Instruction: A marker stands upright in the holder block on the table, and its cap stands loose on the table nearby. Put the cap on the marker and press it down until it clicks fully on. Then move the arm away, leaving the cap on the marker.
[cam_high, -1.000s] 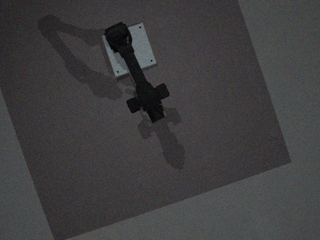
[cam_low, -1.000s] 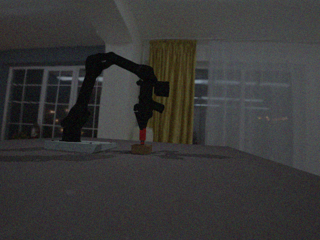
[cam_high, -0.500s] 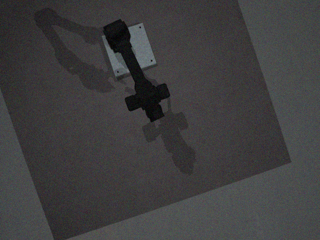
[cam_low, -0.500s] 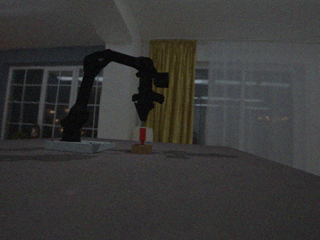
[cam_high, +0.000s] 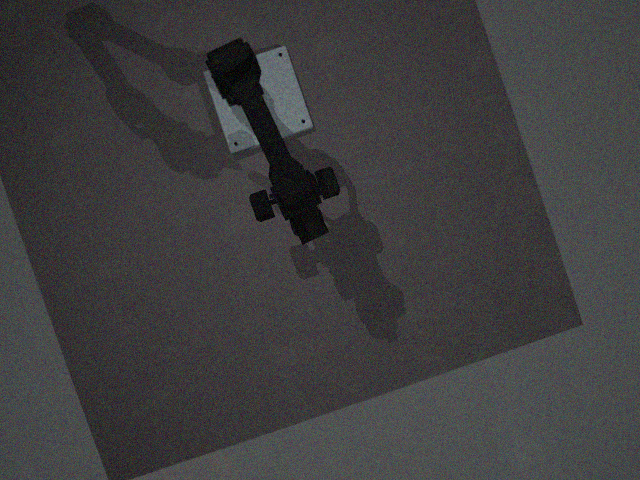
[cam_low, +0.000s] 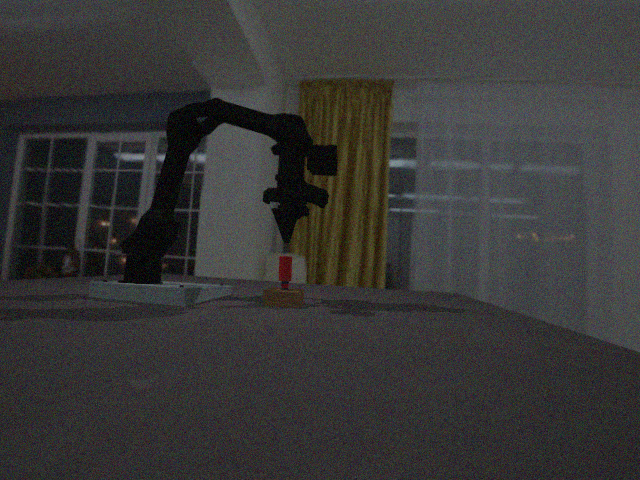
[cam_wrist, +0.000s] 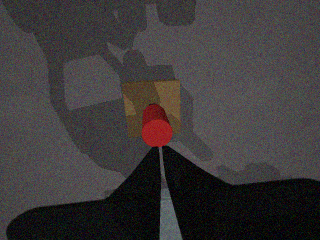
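Now: gripper tip 60 mm above the red cap. Also, from my gripper tip: tan holder block 120 mm below.
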